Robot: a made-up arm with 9 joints.
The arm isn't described. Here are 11 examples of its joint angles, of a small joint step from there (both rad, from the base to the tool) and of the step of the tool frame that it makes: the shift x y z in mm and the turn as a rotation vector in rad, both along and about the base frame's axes.
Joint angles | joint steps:
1: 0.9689 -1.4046 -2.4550 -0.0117 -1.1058 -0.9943 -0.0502 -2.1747 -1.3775 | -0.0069 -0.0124 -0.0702 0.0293 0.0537 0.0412 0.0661 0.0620 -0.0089
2: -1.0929 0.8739 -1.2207 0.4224 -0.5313 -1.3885 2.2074 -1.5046 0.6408 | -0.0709 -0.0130 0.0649 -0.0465 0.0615 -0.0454 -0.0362 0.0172 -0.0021
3: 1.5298 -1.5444 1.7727 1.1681 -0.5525 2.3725 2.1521 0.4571 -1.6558 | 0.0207 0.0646 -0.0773 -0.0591 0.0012 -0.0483 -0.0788 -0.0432 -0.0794
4: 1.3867 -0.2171 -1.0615 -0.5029 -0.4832 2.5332 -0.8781 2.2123 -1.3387 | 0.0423 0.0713 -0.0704 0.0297 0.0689 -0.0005 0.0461 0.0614 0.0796
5: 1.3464 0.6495 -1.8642 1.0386 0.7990 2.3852 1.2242 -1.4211 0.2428 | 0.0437 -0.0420 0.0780 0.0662 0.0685 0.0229 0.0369 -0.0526 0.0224
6: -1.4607 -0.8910 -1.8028 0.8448 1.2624 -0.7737 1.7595 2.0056 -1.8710 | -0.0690 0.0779 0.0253 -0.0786 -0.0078 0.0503 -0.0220 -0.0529 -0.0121
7: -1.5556 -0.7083 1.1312 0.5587 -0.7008 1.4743 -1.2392 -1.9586 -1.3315 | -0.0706 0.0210 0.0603 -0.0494 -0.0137 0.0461 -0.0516 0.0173 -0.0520
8: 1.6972 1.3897 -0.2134 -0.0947 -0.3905 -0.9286 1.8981 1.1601 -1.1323 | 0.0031 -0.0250 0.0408 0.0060 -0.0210 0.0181 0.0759 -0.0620 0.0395
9: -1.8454 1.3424 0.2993 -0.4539 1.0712 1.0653 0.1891 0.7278 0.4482 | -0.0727 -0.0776 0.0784 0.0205 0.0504 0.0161 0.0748 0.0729 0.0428
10: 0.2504 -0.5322 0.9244 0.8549 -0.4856 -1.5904 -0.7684 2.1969 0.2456 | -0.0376 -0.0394 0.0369 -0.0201 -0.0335 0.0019 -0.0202 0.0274 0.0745
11: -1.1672 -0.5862 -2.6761 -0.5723 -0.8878 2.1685 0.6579 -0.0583 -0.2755 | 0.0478 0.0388 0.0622 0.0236 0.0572 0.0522 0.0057 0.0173 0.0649
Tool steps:
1: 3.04 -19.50 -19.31 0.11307 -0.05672 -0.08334
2: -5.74 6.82 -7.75 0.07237 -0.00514 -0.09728
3: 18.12 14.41 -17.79 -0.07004 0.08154 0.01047
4: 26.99 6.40 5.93 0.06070 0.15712 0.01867
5: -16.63 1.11 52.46 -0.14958 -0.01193 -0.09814
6: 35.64 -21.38 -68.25 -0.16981 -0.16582 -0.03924
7: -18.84 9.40 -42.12 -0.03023 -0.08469 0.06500
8: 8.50 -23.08 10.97 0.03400 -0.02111 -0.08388
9: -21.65 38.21 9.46 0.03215 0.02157 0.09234
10: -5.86 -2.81 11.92 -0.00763 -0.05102 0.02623
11: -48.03 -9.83 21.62 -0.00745 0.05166 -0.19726
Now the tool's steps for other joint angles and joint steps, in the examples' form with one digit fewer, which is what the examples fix.
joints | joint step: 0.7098 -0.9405 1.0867 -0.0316 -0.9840 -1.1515 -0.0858 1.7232 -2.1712 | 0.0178 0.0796 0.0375 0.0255 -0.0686 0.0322 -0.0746 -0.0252 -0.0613
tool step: 6.6 13.7 -60.6 0.0817 0.0841 0.0348
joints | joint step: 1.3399 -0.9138 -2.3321 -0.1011 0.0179 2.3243 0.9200 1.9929 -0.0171 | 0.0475 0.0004 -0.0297 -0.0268 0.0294 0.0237 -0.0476 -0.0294 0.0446
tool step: 3.4 20.7 10.0 -0.0247 0.0143 -0.0773
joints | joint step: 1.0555 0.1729 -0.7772 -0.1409 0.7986 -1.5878 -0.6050 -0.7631 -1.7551 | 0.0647 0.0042 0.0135 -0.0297 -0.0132 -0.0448 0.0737 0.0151 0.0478
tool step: 27.1 2.5 -7.4 0.0064 0.0184 -0.0190
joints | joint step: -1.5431 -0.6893 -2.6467 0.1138 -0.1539 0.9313 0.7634 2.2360 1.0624 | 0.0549 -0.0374 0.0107 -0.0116 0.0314 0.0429 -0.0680 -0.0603 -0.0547
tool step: -13.4 -9.6 -7.7 -0.0927 0.1163 -0.1753
